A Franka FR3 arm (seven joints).
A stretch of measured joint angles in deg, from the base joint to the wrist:
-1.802 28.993 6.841 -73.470 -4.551 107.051 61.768
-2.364 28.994 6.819 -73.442 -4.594 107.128 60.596
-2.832 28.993 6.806 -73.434 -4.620 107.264 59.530
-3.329 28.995 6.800 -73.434 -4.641 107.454 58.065
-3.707 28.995 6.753 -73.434 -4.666 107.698 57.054
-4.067 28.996 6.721 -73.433 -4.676 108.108 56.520
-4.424 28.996 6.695 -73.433 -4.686 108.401 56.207
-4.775 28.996 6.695 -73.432 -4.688 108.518 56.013
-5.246 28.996 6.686 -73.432 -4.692 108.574 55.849
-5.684 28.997 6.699 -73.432 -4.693 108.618 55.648
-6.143 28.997 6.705 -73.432 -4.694 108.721 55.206
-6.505 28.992 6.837 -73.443 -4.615 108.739 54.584
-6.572 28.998 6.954 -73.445 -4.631 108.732 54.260
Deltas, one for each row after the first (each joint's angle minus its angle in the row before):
-0.562 0.001 -0.022 0.028 -0.043 0.077 -1.172
-0.468 -0.001 -0.013 0.008 -0.026 0.136 -1.066
-0.497 0.002 -0.006 0.000 -0.021 0.190 -1.465
-0.378 0.000 -0.047 0.000 -0.025 0.244 -1.011
-0.360 0.001 -0.032 0.001 -0.010 0.410 -0.534
-0.357 0.000 -0.026 0.000 -0.010 0.293 -0.313
-0.351 0.000 0.000 0.001 -0.002 0.117 -0.194
-0.471 0.000 -0.009 0.000 -0.004 0.056 -0.164
-0.438 0.001 0.013 0.000 -0.001 0.044 -0.201
-0.459 0.000 0.006 0.000 -0.001 0.103 -0.442
-0.362 -0.005 0.132 -0.011 0.079 0.018 -0.622
-0.067 0.006 0.117 -0.002 -0.016 -0.007 -0.324

